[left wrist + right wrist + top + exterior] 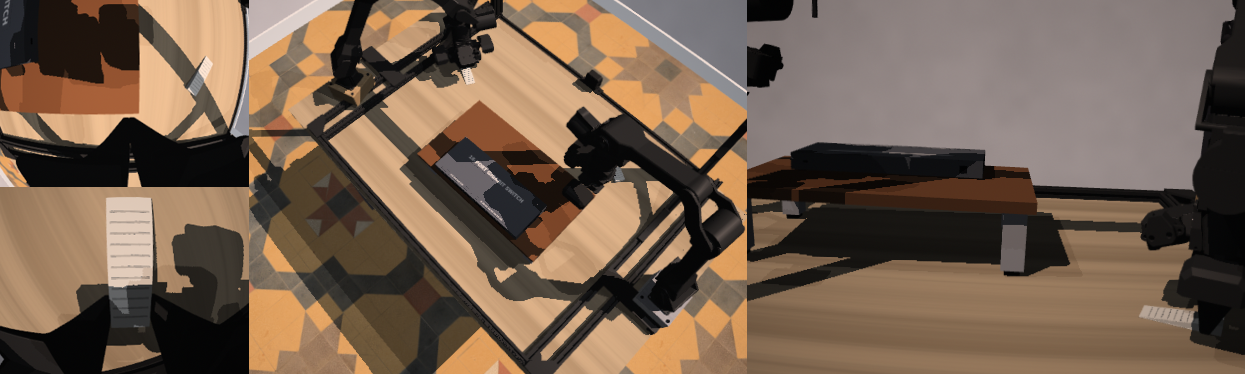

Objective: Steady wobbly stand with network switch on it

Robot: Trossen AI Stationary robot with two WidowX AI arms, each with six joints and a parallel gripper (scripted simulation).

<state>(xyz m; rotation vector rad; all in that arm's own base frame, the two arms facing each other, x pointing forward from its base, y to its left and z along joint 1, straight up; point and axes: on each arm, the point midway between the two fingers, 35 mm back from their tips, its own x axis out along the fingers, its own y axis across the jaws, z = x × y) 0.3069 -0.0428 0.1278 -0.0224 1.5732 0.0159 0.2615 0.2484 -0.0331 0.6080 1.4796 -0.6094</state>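
My right hand is 3 cm above the white wedge, 2 cm to the right of it and 2 cm short of it. From my right hand the other things lie so: stand 37 cm to the left, 27 cm ahead, 1 cm above; then network switch 36 cm to the left, 33 cm ahead, 8 cm above.
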